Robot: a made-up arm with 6 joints. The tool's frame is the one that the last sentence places.
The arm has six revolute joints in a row. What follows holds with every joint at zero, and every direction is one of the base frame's. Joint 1 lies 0.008 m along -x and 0.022 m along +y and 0.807 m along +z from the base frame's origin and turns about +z. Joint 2 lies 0.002 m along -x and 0.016 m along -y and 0.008 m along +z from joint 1 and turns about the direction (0, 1, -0.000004). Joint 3 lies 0.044 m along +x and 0.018 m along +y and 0.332 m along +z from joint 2 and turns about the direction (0, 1, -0.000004). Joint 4 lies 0.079 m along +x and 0.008 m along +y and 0.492 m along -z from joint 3 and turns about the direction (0, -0.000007, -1). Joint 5 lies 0.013 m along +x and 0.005 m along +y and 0.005 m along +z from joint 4 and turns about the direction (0, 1, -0.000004). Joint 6 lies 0.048 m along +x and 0.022 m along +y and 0.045 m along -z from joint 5 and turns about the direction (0, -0.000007, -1). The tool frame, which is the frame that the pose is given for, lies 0.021 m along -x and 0.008 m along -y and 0.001 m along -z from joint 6; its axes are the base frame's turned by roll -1.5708, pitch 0 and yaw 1.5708 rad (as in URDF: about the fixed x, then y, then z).
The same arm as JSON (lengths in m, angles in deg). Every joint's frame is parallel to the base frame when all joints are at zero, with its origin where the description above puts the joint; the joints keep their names.
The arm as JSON. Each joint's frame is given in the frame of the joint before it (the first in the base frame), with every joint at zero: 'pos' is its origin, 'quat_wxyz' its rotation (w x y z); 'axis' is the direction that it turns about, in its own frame. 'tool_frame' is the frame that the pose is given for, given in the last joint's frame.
{"length_unit": "m", "angle_unit": "deg", "joints": [
  {"joint": "joint 1", "pos": [-0.008, 0.022, 0.807], "quat_wxyz": [1.0, 0.0, 0.0, 0.0], "axis": "+z"},
  {"joint": "joint 2", "pos": [-0.002, -0.016, 0.008], "quat_wxyz": [1.0, 0.0, 0.0, 0.0], "axis": "+y"},
  {"joint": "joint 3", "pos": [0.044, 0.018, 0.332], "quat_wxyz": [1.0, 0.0, 0.0, 0.0], "axis": "+y"},
  {"joint": "joint 4", "pos": [0.079, 0.008, -0.492], "quat_wxyz": [1.0, 0.0, 0.0, 0.0], "axis": "-z"},
  {"joint": "joint 5", "pos": [0.013, 0.005, 0.005], "quat_wxyz": [1.0, 0.0, 0.0, 0.0], "axis": "+y"},
  {"joint": "joint 6", "pos": [0.048, 0.022, -0.045], "quat_wxyz": [1.0, 0.0, 0.0, 0.0], "axis": "-z"}
], "tool_frame": {"pos": [-0.021, -0.008, -0.001], "quat_wxyz": [0.499998, -0.5, -0.500002, 0.5]}}

